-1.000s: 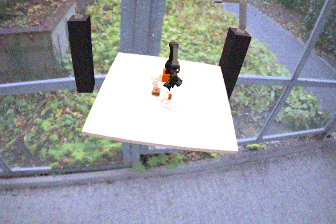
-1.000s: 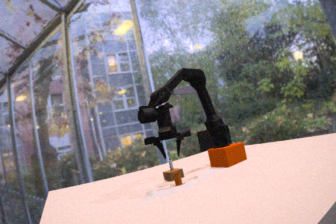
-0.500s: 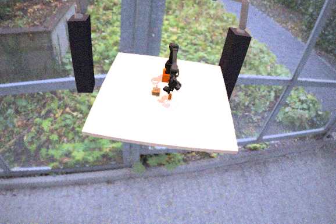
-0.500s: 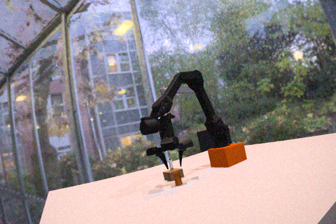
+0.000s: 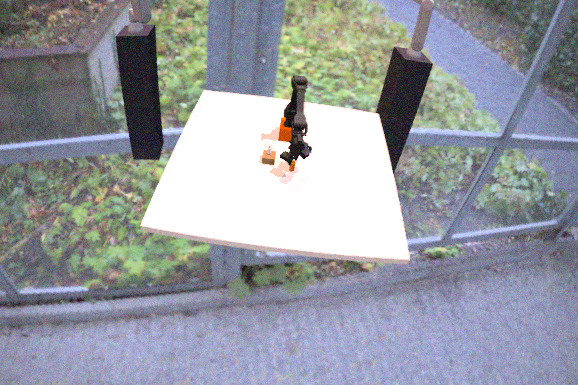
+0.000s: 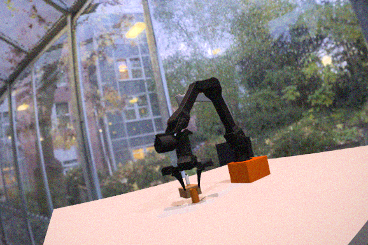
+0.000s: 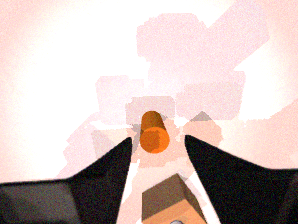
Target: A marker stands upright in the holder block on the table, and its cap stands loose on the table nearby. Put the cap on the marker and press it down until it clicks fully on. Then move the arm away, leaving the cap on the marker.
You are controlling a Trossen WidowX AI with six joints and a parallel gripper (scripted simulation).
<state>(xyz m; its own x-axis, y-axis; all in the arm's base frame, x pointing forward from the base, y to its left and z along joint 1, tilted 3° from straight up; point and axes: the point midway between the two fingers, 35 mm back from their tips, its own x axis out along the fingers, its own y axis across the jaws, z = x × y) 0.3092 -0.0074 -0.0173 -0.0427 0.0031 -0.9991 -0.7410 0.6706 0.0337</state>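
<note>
Now: gripper tip 30 mm above the orange cap. Also, from my gripper tip: brown holder block (80 mm behind, 120 mm to the right, 30 mm below).
</note>
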